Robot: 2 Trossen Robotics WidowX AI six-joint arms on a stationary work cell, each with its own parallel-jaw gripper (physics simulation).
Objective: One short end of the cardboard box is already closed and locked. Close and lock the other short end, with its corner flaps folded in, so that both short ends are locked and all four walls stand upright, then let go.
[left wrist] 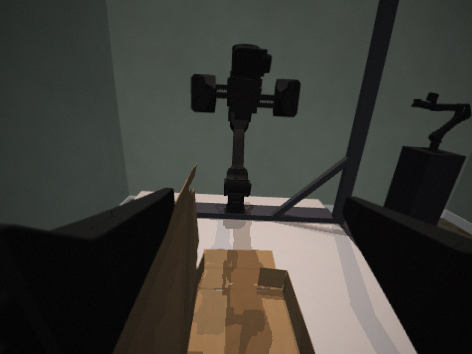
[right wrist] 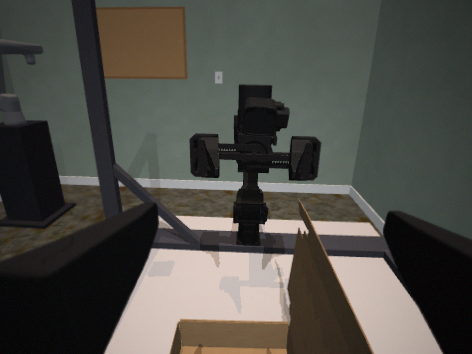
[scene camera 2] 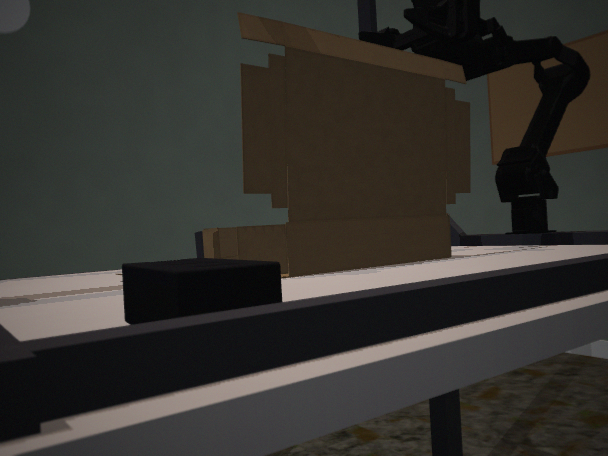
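Seen in the pictures: left gripper, fingertip midpoint: point(left wrist: 260, 200) point(right wrist: 255, 173) point(scene camera 2: 380, 24); right gripper, fingertip midpoint: point(left wrist: 247, 93) point(right wrist: 270, 217); left arm's base, link origin: point(right wrist: 248, 238) point(scene camera 2: 530, 233); right arm's base, link origin: point(left wrist: 235, 209).
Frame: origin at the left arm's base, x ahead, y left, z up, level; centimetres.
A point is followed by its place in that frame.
Observation:
The cardboard box point(scene camera 2: 370, 245) @(x 46.6, y 7.6, z 0.7 cm) point(left wrist: 245, 330) @(x 50.3, y -2.1, z -1.8 cm) sits on the table, its large lid panel point(scene camera 2: 365, 135) @(x 46.9, y 8.1, z 13.7 cm) point(left wrist: 165, 280) @(x 42.3, y 8.1, z 18.2 cm) point(right wrist: 320, 280) @(x 39.6, y 8.2, z 20.2 cm) standing upright. In the right wrist view, the far short end wall point(right wrist: 232, 332) @(x 31.9, y -2.5, z 1.9 cm) is upright. In the left wrist view, the other short end's panel point(left wrist: 240, 258) @(x 68.2, y -1.5, z -1.3 cm) lies flat outward; a corner flap point(left wrist: 272, 278) @(x 59.6, y -8.1, z 1.2 cm) there is upright and turned inward. The opposite corner is partly hidden. My left gripper point(left wrist: 260, 200) @(x 35.1, y 0.0, z 31.7 cm) point(right wrist: 255, 173) @(x 35.1, y 0.0, z 31.7 cm) is open and empty, high above the box beside the lid. My right gripper point(left wrist: 247, 93) @(x 56.6, y 0.0, z 37.5 cm) is open and empty, raised above the open-end side.
The lid's front flap point(scene camera 2: 350, 50) @(x 48.8, y 8.5, z 23.3 cm) tilts at its top, and its side flaps point(scene camera 2: 260, 130) @(x 61.7, y 8.6, z 13.2 cm) stick out. A black block point(scene camera 2: 200, 292) @(x 80.4, y 33.2, z 0.6 cm) stands near the table edge. A dark frame post point(left wrist: 367, 100) @(x 87.5, y -35.6, z 38.6 cm) point(right wrist: 95, 115) @(x 4.0, y -36.3, z 33.8 cm) rises beside the table point(left wrist: 310, 250) @(x 73.1, y -21.3, z -1.9 cm).

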